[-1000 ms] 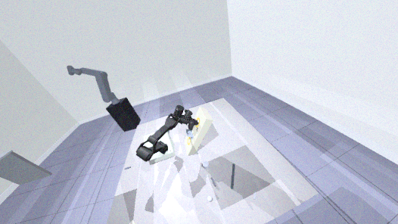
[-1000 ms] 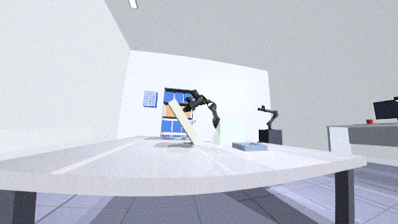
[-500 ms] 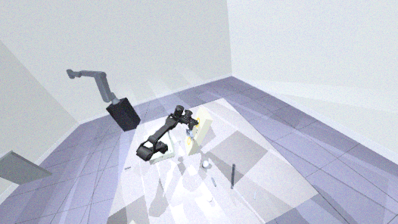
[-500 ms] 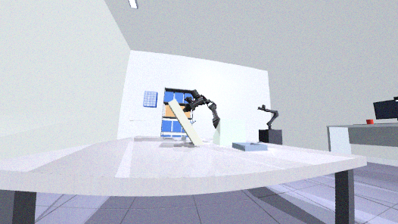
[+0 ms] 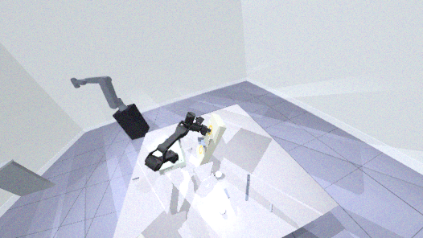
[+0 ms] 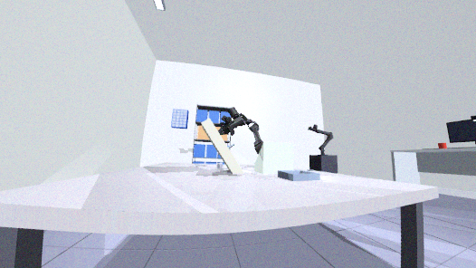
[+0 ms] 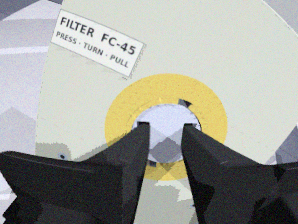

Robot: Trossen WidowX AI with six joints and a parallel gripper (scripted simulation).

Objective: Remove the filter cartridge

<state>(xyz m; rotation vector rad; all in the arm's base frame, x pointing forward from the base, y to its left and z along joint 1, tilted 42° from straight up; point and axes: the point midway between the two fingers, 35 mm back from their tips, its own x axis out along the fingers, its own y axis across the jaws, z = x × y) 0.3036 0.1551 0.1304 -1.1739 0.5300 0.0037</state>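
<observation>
Right now the round filter cartridge is 1 cm ahead of my gripper tip and 1 cm below it. Round my gripper tip: blue-grey tray (44 cm behind, 25 cm to the left, 23 cm below); then service panel (4 cm behind, 8 cm below).
</observation>
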